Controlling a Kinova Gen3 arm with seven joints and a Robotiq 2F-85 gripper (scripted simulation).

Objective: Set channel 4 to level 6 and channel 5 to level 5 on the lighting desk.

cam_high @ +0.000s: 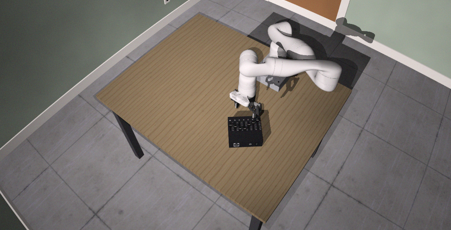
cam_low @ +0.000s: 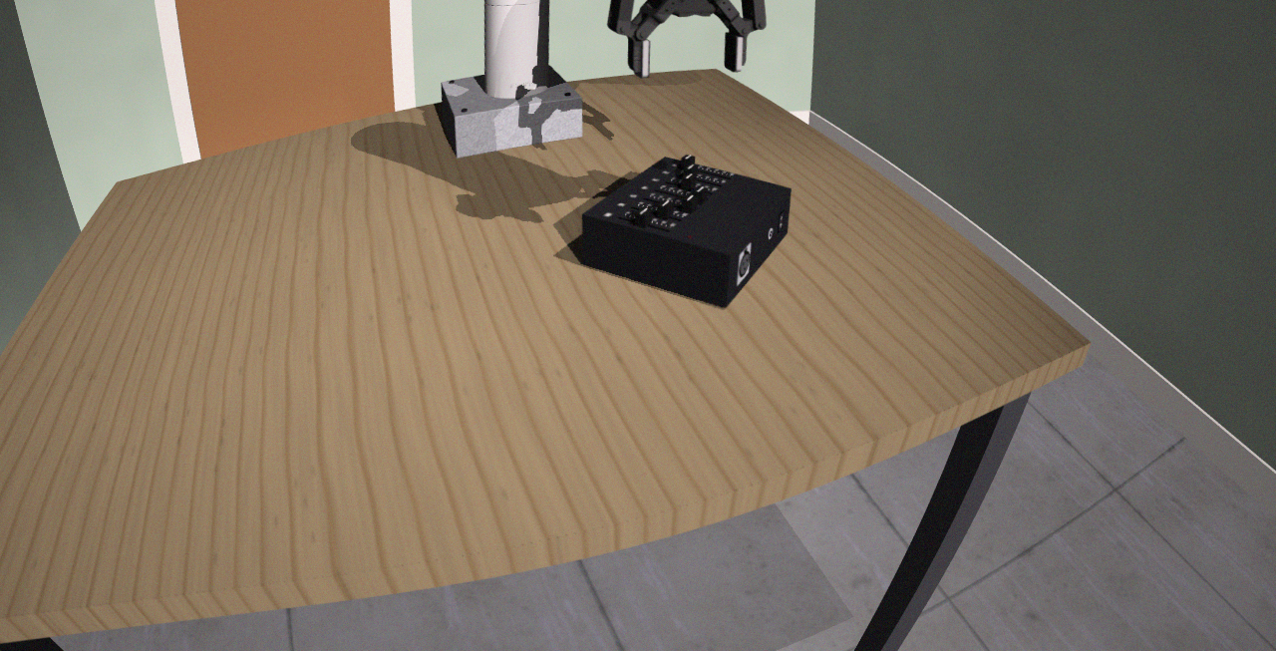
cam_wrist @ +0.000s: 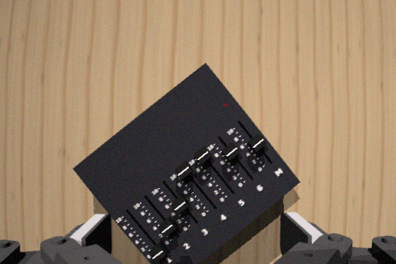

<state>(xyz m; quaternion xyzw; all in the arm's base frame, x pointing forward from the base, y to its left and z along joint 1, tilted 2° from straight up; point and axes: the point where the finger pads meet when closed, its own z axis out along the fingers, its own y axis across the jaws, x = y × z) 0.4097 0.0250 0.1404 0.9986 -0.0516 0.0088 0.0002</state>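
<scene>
Right now the channel 4 fader cap is 130 mm below my hand, 10 mm to the left of it and 10 mm ahead of it. From my hand the other things lie so: channel 5 fader cap: 130 mm below, 30 mm ahead, 10 mm to the right.
</scene>
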